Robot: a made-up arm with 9 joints.
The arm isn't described. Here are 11 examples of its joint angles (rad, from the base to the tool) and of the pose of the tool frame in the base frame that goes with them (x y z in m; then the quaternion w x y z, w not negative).
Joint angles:
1: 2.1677 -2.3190 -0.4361 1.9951 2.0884 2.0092 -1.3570 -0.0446 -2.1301
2: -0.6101 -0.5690 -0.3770 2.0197 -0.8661 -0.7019 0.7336 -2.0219 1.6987
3: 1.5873 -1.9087 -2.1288 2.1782 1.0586 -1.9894 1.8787 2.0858 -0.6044
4: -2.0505 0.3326 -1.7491 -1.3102 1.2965 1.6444 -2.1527 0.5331 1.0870
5: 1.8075 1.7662 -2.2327 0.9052 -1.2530 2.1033 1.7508 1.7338 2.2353
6: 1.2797 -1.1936 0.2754 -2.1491 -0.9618 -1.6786 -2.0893 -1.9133 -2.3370
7: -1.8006 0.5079 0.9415 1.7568 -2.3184 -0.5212 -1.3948 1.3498 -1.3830
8: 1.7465 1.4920 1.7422 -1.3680 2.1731 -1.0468 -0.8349 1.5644 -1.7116
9: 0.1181 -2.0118 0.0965 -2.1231 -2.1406 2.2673 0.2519 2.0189 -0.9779
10: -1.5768 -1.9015 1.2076 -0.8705 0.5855 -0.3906 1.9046 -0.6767 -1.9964
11: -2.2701 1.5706 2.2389 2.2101 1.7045 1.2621 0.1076 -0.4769 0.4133
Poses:
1: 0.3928 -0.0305 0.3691 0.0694 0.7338 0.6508 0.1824
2: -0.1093 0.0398 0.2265 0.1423 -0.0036 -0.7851 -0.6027
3: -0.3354 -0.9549 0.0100 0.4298 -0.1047 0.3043 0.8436
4: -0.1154 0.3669 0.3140 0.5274 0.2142 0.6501 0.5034
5: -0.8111 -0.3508 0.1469 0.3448 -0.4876 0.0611 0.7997
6: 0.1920 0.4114 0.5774 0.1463 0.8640 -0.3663 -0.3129
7: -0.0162 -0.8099 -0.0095 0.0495 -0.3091 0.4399 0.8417
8: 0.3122 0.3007 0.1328 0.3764 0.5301 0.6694 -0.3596
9: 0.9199 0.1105 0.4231 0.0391 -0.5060 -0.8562 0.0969
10: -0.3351 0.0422 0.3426 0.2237 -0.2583 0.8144 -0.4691
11: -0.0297 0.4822 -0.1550 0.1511 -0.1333 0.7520 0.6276
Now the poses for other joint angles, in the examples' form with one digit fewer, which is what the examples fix.
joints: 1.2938 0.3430 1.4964 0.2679 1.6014 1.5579 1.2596 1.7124 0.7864
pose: -0.989 0.538 0.001 0.354 0.273 -0.866 0.225
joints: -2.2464 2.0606 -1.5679 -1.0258 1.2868 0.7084 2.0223 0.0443 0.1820
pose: 0.040 0.153 0.640 0.607 -0.244 -0.345 -0.673
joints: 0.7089 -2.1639 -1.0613 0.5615 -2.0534 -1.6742 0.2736 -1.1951 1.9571
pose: -0.333 -0.163 0.116 0.360 0.891 -0.262 0.092
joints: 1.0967 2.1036 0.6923 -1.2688 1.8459 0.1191 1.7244 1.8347 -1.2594
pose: -0.190 -0.903 0.383 0.125 0.204 0.373 0.896
